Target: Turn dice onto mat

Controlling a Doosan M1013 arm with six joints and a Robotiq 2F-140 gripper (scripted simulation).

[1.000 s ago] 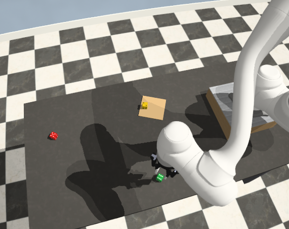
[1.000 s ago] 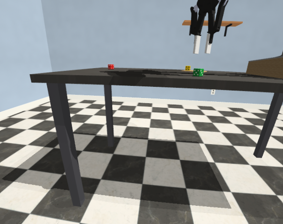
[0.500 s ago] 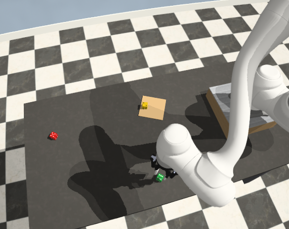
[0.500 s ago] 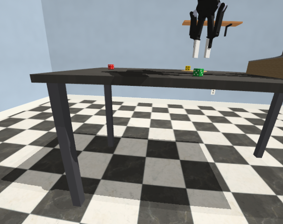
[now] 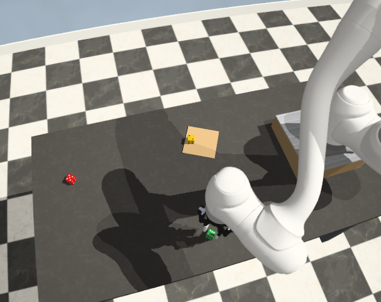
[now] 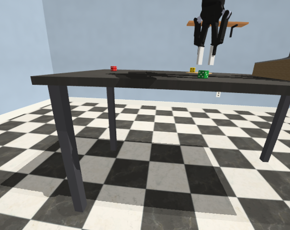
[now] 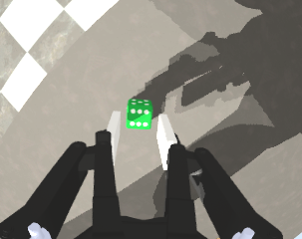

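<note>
Now: hand 7 cm above the green die. Also, from my hand: tan mat: 41 cm to the right, 8 cm below, 5 cm behind; yellow die: 42 cm to the right, 6 cm below; red die: 51 cm ahead, 31 cm to the right, 7 cm below.
</note>
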